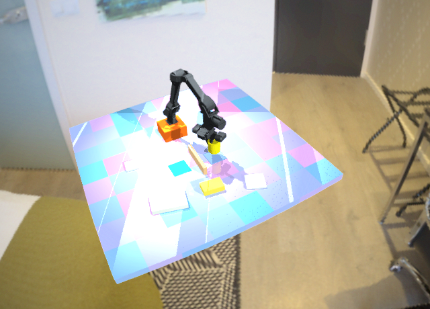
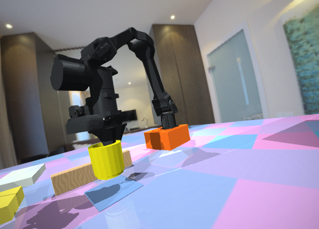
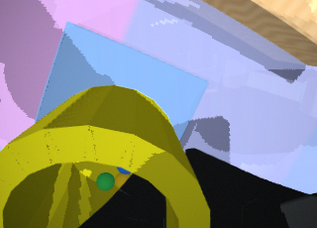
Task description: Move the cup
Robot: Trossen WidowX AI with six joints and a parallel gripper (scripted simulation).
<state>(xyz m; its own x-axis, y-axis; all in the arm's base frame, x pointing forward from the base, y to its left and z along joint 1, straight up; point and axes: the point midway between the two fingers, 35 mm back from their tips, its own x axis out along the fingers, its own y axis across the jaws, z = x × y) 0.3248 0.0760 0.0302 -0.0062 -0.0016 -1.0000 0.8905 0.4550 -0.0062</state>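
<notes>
Now: gripper tip 20 cm to the left of the cyan pad, 8 cm above it and 1 cm short of it. Round my gripper tip: light blue pad (8 cm below, 3 cm ahead, 2 cm to the left); then green marble (3 cm to the left, 2 cm below, 2 cm ahead); then yellow cup (2 cm ahead, 1 cm to the left).
</notes>
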